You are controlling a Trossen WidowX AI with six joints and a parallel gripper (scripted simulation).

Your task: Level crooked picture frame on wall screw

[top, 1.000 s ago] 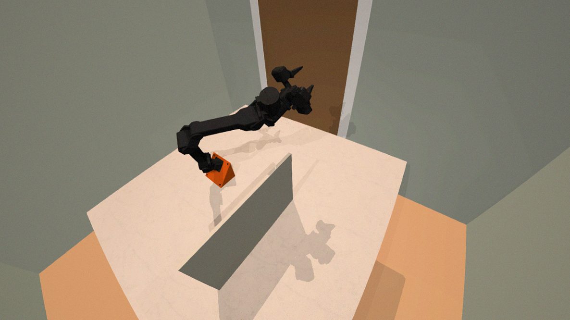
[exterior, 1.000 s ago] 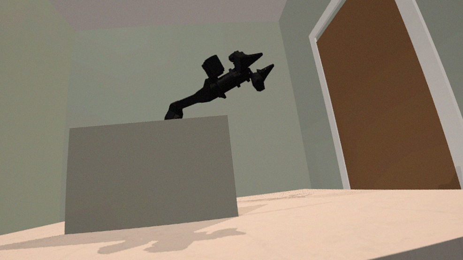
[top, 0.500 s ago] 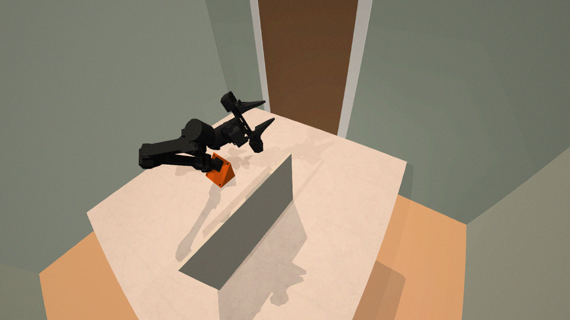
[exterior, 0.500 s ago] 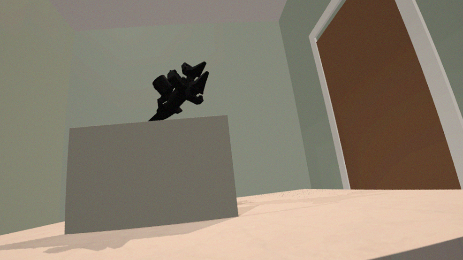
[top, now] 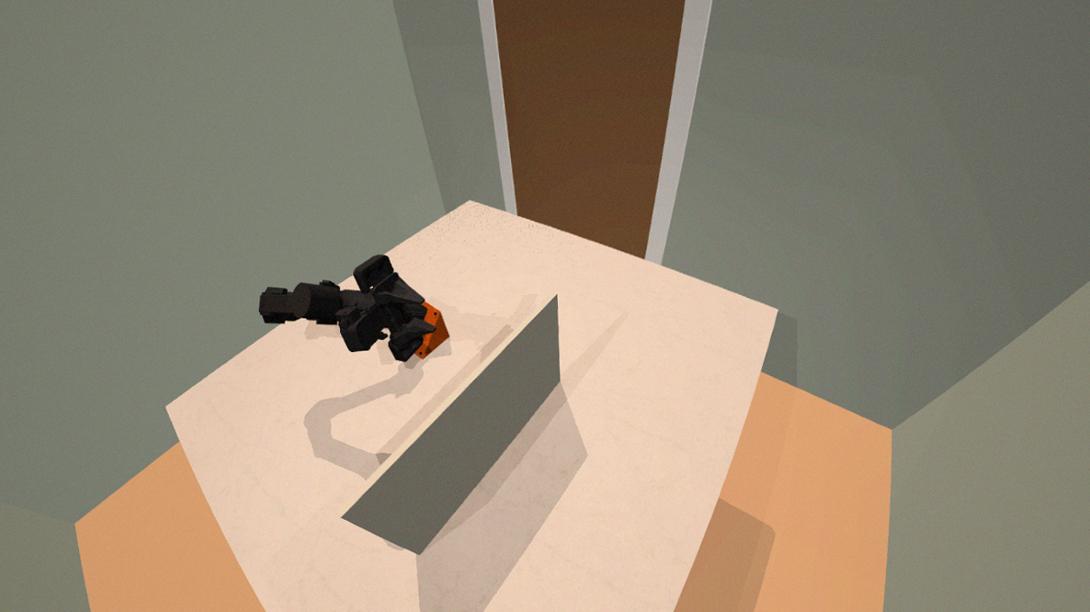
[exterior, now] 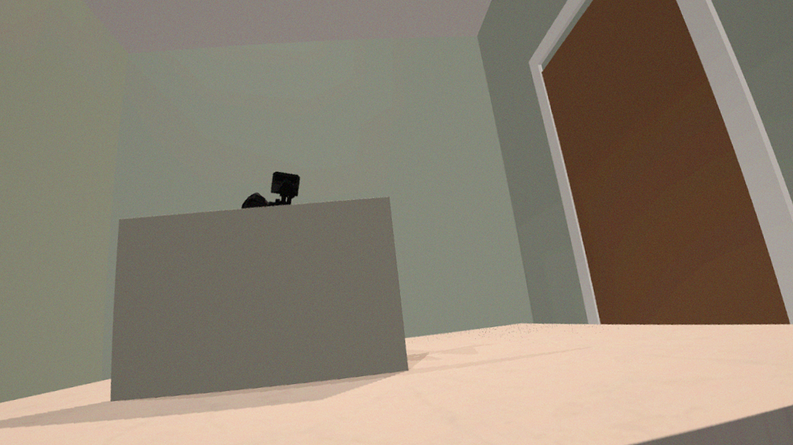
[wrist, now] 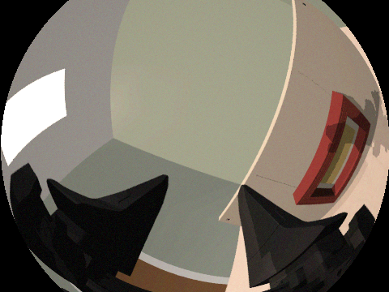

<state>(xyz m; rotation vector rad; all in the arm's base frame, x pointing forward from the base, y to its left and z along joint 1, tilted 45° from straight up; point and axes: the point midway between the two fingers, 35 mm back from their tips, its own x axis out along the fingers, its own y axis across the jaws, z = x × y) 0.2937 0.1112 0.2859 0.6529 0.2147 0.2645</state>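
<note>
Now: the picture frame 8 cm ahead of my gripper tip, 4 cm to the right of it and 20 cm below it. Also, from my gripper tip: wall panel (9 cm ahead, 3 cm to the right, 21 cm below).
</note>
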